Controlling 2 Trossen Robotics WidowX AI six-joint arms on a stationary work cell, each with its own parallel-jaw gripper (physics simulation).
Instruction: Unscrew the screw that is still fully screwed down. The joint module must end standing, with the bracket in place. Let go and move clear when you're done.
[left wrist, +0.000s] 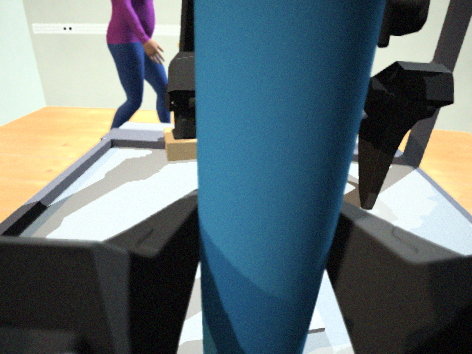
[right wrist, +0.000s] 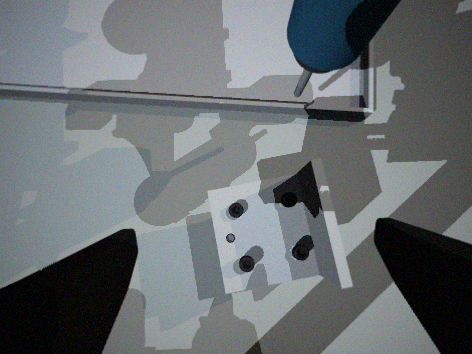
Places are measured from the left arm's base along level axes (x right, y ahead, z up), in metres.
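Where they show: left gripper, fingertip midpoint: (left wrist: 260, 201); right gripper, fingertip midpoint: (right wrist: 255, 234); right arm's base at its link origin: (left wrist: 186, 133).
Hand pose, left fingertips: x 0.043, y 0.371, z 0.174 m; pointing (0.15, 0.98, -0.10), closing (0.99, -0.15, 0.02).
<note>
Each offset is from my left fingertips to the top centre of the thing. "*": to the spot under its first point.
The white angle bracket (right wrist: 260, 227) is seen from above in the right wrist view, its upright flange (right wrist: 341, 250) on the right. Several black screws stand in its plate: upper left (right wrist: 236, 209), upper right (right wrist: 288, 199), lower right (right wrist: 300, 251) and lower left (right wrist: 246, 263). Which one is fully down cannot be told. The joint module is hidden under the plate. My left gripper (left wrist: 260, 201) is shut on the blue screwdriver {* dx -0.008, dy -0.038, dz +0.043 m} (left wrist: 280, 125) (right wrist: 322, 35), whose bit points down near the tray corner, apart from the bracket. My right gripper (right wrist: 255, 234) is open and empty, above the bracket, its fingers either side.
A shallow white tray {* dx +0.097, dy -0.055, dz -0.203 m} (right wrist: 175, 100) lies behind the bracket. In the left wrist view, a tan block {dx -0.036, dy +0.550, dz -0.176 m} (left wrist: 181, 150) stands by the far grey rim, under a black part. A black finger of the other arm (left wrist: 372, 165) shows at right. A person (left wrist: 132, 55) stands beyond.
</note>
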